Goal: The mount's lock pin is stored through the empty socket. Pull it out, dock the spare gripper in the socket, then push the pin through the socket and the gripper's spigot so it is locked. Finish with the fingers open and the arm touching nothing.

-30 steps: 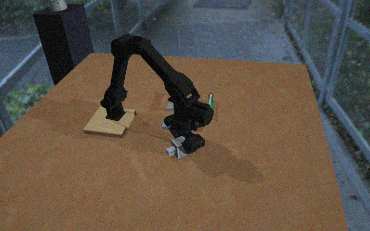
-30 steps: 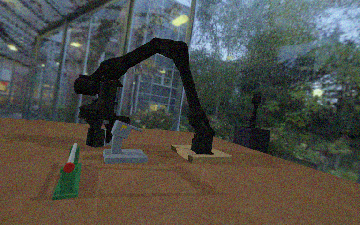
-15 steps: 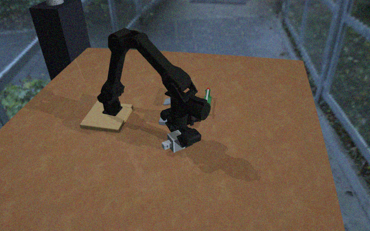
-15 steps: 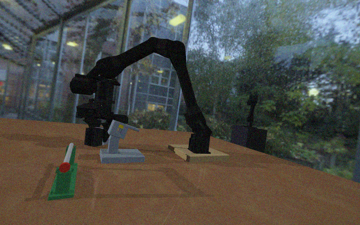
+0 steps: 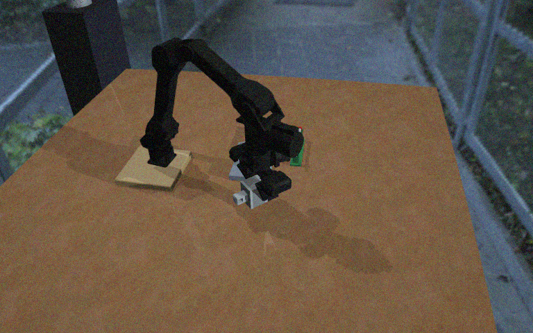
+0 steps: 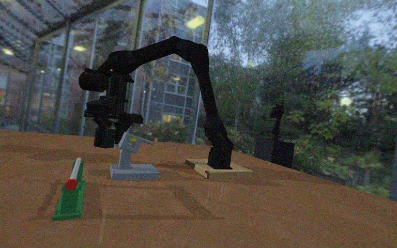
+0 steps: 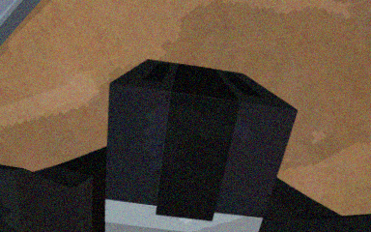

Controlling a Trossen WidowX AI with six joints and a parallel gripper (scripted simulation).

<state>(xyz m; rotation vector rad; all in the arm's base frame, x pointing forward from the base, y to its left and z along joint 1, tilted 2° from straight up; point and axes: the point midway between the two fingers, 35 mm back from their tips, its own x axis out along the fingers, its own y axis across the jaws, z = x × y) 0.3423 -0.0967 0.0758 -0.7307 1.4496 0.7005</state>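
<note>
Right now my gripper tip is 2 cm below the spare gripper, 1 cm to the left of it and 1 cm past it. The rest, counted from my gripper tip: socket (14 cm to the left, 7 cm behind); then green cradle (28 cm to the left, 3 cm below, 2 cm ahead).
</note>
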